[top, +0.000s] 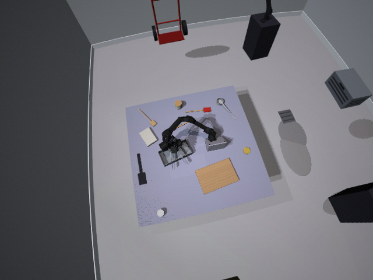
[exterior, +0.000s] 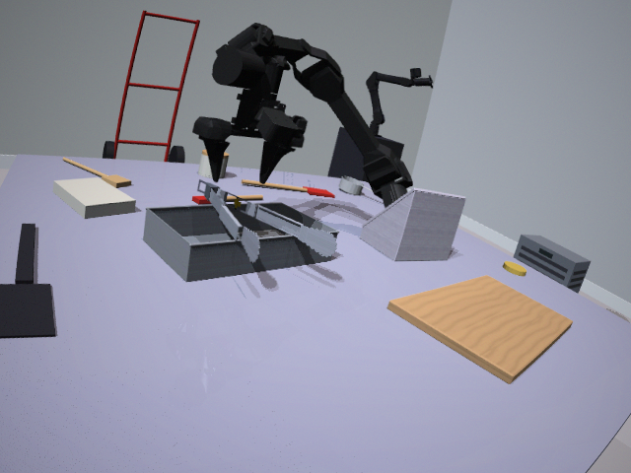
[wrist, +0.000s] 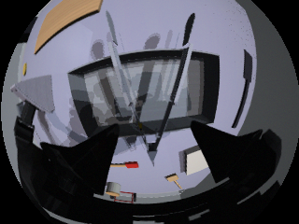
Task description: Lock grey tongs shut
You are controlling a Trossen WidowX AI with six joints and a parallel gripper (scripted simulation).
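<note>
Now: gripper tip 1 cm past the grey roasting tin, 2 cm to the right of it and 9 cm above it. The rest, counted from my gripper tip: white slab: 21 cm ahead, 25 cm to the right, 10 cm below; black spatula: 37 cm ahead, 8 cm to the left, 11 cm below; wooden board: 32 cm behind, 37 cm to the left, 11 cm below.
</note>
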